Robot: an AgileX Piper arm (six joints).
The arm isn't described. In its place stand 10 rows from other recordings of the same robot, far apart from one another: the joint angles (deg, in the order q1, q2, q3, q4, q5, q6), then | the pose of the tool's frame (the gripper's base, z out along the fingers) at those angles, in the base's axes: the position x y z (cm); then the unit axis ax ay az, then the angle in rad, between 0 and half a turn.
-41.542, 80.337, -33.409, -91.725, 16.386, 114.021 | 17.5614, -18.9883, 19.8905, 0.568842, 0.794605, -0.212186, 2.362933
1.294, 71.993, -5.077, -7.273, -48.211, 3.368 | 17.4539, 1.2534, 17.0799, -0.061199, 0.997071, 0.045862, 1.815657
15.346, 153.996, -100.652, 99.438, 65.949, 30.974 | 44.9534, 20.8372, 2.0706, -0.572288, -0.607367, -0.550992, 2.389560
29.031, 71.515, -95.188, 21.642, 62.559, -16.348 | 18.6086, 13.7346, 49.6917, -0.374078, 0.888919, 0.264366, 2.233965
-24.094, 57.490, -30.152, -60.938, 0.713, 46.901 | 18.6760, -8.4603, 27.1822, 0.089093, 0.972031, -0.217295, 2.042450
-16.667, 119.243, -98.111, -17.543, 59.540, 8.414 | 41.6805, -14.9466, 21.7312, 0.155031, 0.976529, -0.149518, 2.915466
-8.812, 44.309, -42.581, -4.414, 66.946, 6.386 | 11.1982, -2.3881, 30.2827, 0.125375, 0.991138, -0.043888, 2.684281
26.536, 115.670, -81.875, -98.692, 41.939, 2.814 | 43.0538, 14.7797, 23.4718, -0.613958, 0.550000, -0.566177, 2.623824
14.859, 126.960, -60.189, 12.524, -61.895, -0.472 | 41.8084, 9.2915, 11.4187, 0.013773, 0.996723, 0.079715, 1.585067
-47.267, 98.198, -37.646, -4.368, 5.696, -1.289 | 19.1015, -20.7776, 12.2888, 0.353831, 0.927988, -0.116802, 2.696412
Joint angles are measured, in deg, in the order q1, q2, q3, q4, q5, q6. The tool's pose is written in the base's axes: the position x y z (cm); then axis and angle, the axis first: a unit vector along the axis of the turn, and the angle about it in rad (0 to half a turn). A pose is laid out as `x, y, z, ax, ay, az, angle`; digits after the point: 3 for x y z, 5 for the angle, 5 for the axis.
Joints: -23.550 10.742 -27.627 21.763 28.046 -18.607
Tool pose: 4.628, -0.287, 32.048, 0.13044, 0.98684, -0.09561, 1.65712
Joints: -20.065 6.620 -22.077 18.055 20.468 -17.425
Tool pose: 4.250, -0.502, 30.358, 0.11489, 0.98533, -0.12618, 1.57084
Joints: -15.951 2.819 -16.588 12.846 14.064 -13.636
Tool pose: 4.049, -0.646, 28.492, 0.09847, 0.98601, -0.13447, 1.49981
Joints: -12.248 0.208 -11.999 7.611 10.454 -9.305
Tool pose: 4.137, -0.674, 26.629, 0.07689, 0.98929, -0.12410, 1.47269
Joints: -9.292 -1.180 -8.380 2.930 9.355 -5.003
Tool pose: 4.419, -0.646, 24.836, 0.05776, 0.99289, -0.10413, 1.48981
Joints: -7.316 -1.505 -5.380 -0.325 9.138 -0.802
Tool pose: 4.802, -0.625, 23.168, 0.05433, 0.99552, -0.07740, 1.52866
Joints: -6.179 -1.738 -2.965 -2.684 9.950 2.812
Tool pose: 5.064, -0.622, 21.657, 0.05929, 0.99666, -0.05616, 1.57816
